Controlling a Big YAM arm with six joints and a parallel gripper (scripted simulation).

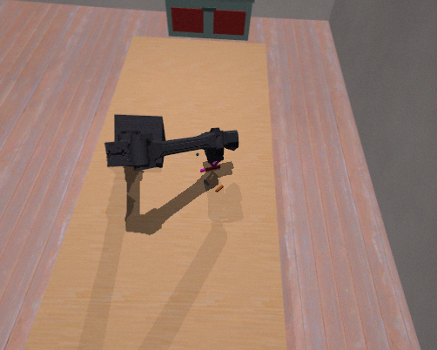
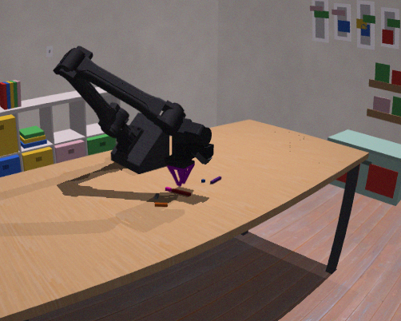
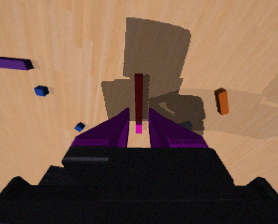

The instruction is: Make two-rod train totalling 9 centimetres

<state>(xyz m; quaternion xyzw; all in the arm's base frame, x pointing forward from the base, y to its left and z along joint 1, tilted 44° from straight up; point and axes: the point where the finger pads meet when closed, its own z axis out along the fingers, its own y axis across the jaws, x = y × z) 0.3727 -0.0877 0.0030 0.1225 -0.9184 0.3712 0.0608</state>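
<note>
Right now my hand is 40 mm above the red rod. From my hand the other things lie so: orange rod (30 mm ahead, 110 mm to the right, 40 mm below); then magenta rod (50 mm behind, 10 mm to the right, 40 mm below); then grey rod (30 mm behind, 80 mm to the right, 40 mm below).
</note>
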